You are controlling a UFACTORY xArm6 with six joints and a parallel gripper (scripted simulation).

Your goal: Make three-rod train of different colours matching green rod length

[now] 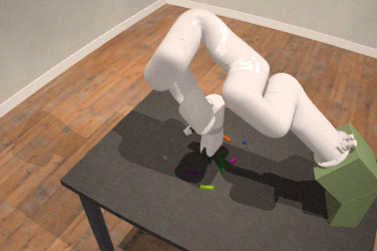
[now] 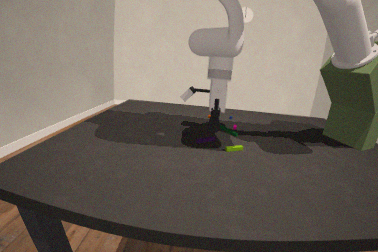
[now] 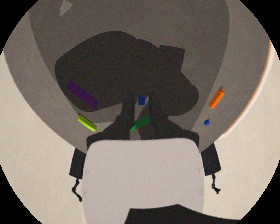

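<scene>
My hand is 5 cm past the green rod, 2 cm above it and 1 cm to the left of it. Also, from my hand: purple rod 9 cm to the left, 2 cm below, 1 cm ahead; lime rod 12 cm to the left, 7 cm behind, 2 cm below; magenta rod 8 cm behind, 5 cm to the right, 2 cm below.
</scene>
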